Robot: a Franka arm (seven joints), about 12 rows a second.
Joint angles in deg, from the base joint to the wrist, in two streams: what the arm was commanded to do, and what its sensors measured. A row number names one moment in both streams.
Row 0, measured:
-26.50, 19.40, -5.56, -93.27, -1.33, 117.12, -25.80
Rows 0 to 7, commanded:
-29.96, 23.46, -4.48, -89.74, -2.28, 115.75, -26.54
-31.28, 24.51, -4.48, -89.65, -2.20, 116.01, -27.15
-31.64, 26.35, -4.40, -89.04, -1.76, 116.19, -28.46
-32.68, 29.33, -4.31, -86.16, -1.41, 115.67, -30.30
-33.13, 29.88, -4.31, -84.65, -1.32, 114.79, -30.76
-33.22, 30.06, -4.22, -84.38, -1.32, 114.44, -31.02
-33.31, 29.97, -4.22, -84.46, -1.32, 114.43, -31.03
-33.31, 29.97, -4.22, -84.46, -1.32, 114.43, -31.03
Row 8, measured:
-32.11, 29.22, -5.48, -86.96, -1.46, 116.74, -30.03
